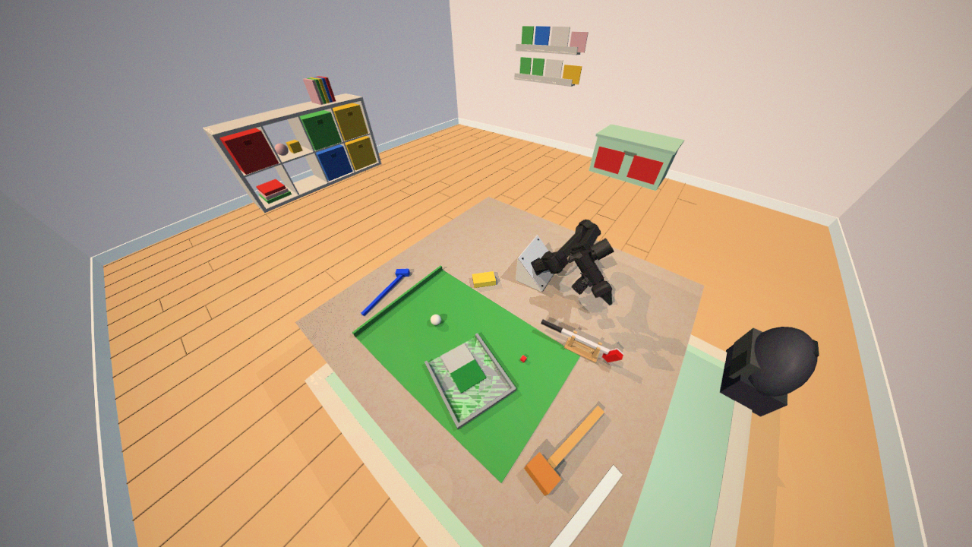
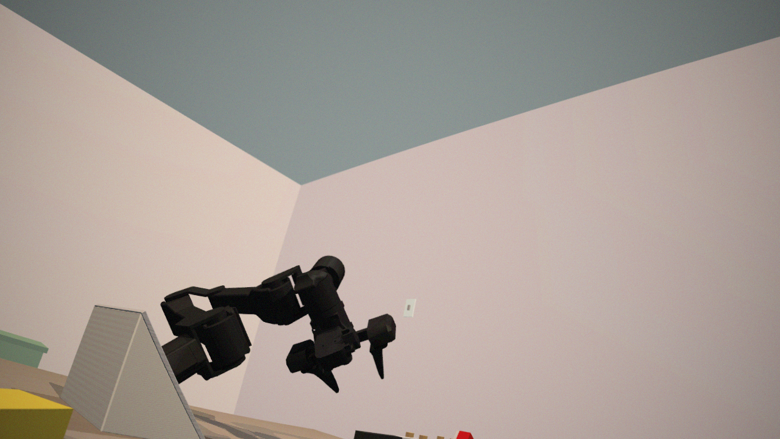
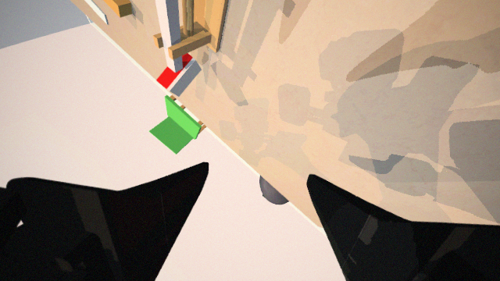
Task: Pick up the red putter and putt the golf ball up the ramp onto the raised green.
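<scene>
Now: gripper tip 160 mm short of the red putter and 70 mm above it. Round my gripper tip: wooden stand: 160 mm ahead, 100 mm below, 20 mm to the left; then small red cube: 350 mm ahead, 120 mm below, 110 mm to the right; then yellow block: 490 mm to the right, 170 mm ahead, 120 mm below.
</scene>
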